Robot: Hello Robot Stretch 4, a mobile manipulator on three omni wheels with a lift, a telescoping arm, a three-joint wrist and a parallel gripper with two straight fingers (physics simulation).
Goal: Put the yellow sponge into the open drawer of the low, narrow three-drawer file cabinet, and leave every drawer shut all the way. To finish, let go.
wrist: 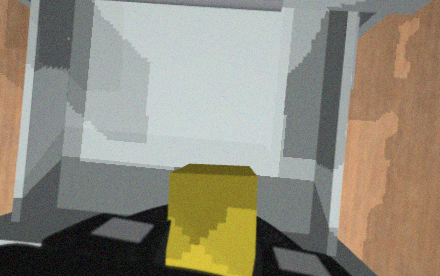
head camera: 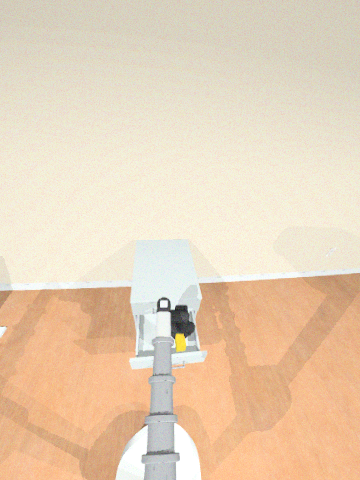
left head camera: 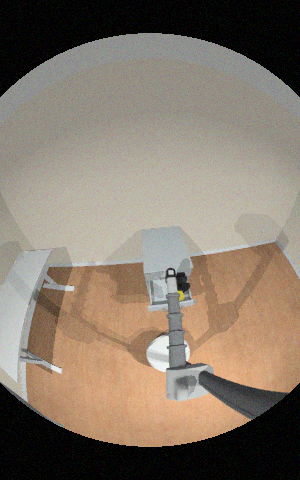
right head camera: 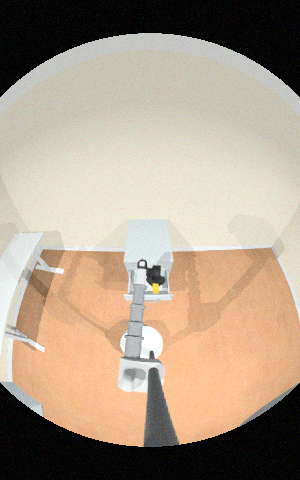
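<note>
The low, narrow pale grey file cabinet stands against the wall. Its open drawer sticks out toward me; the drawer's level is hard to tell. My gripper is shut on the yellow sponge and points down over the drawer, near its front panel. In the wrist view the drawer's floor and side walls show beyond the sponge. The gap between sponge and drawer floor is hard to judge. The arm covers part of the drawer.
My telescoping arm crosses above the drawer front. A white table stands at the left. The wall rises behind the cabinet.
</note>
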